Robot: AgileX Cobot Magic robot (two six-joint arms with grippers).
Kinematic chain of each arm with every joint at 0, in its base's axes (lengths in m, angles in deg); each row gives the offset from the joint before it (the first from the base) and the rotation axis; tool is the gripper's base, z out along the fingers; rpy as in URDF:
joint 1: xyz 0 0 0.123 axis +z
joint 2: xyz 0 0 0 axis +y
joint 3: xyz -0.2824 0 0.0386 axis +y
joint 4: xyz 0.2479 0 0.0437 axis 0.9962 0 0.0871
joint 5: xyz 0 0 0 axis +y
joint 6: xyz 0.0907 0 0.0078 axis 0.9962 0 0.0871
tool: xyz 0 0 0 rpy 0 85 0
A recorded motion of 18 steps. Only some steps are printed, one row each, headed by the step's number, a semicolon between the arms.
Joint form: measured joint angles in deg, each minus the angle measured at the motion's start. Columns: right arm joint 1, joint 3, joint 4, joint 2, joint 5, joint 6; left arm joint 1, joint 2, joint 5, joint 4, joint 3, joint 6.
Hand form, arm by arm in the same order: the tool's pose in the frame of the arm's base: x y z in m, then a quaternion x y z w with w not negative. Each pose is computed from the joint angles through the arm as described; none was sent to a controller.
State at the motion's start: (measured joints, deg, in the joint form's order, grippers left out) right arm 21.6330 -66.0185 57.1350 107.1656 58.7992 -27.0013; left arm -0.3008 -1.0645 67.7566 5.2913 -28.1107 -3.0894
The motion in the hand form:
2: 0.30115 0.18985 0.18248 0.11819 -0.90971 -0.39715 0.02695; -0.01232 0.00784 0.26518 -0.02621 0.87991 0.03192 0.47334
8: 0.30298 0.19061 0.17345 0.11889 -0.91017 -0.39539 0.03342; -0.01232 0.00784 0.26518 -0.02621 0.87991 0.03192 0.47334
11: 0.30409 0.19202 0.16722 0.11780 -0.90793 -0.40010 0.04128; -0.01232 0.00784 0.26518 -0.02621 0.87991 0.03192 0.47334
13: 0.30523 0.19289 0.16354 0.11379 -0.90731 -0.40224 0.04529; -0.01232 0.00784 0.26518 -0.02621 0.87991 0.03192 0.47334
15: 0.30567 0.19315 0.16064 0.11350 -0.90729 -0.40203 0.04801; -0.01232 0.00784 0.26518 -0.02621 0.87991 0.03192 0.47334
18: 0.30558 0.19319 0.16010 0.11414 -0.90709 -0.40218 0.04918; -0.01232 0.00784 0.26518 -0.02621 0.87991 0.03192 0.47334
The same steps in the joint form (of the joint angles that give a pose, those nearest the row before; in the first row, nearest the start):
2: 0.00 0.00 0.00 1.12 0.00 -0.28; 0.00 0.00 0.00 0.00 0.00 0.00
8: 0.00 -0.02 0.24 2.63 -0.21 -1.24; 0.00 0.00 0.00 0.00 0.00 0.00
11: 0.00 -0.12 1.14 3.86 0.15 -2.11; 0.00 0.00 0.00 0.00 0.00 0.00
13: 0.00 -0.25 1.68 4.61 0.16 -2.26; 0.00 0.00 0.00 0.00 0.00 0.00
15: 0.00 -0.27 1.78 5.11 0.16 -2.50; 0.00 0.00 0.00 0.00 0.00 0.00
18: 0.00 -0.27 1.78 5.20 0.26 -2.59; 0.00 0.00 0.00 0.00 0.00 0.00

